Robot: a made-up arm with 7 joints.
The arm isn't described. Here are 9 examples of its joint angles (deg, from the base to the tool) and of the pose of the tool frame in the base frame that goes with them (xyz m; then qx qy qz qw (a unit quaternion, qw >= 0)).
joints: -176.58 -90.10 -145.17 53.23 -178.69 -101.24 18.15
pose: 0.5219 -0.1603 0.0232 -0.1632 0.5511 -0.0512 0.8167
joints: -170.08 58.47 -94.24 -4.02 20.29 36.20 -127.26
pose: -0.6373 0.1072 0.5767 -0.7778 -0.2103 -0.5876 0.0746
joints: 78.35 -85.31 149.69 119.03 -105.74 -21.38 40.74
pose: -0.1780 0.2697 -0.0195 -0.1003 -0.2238 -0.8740 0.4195
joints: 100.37 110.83 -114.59 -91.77 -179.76 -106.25 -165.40
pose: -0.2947 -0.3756 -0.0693 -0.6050 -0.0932 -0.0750 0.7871
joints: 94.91 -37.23 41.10 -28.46 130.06 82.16 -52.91
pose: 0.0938 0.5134 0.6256 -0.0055 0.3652 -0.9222 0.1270
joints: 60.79 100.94 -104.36 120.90 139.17 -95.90 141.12
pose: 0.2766 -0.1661 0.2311 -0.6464 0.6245 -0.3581 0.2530
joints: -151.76 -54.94 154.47 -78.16 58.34 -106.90 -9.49
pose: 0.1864 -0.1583 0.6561 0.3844 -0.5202 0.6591 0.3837
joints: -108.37 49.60 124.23 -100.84 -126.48 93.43 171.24
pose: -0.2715 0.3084 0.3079 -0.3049 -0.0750 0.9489 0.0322
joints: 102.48 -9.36 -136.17 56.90 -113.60 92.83 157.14
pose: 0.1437 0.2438 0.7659 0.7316 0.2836 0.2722 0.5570
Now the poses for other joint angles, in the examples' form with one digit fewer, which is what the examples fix.
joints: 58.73 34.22 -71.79 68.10 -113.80 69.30 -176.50
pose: 0.381 -0.172 0.653 0.952 -0.066 -0.084 0.285
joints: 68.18 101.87 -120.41 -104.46 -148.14 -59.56 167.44
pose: -0.087 -0.430 -0.054 -0.285 0.012 -0.257 0.923
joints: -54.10 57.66 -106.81 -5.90 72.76 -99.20 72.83
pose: 0.380 0.408 0.599 -0.882 0.137 0.114 0.436
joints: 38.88 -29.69 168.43 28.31 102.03 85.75 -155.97
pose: -0.318 0.305 0.729 -0.153 -0.732 0.625 0.226
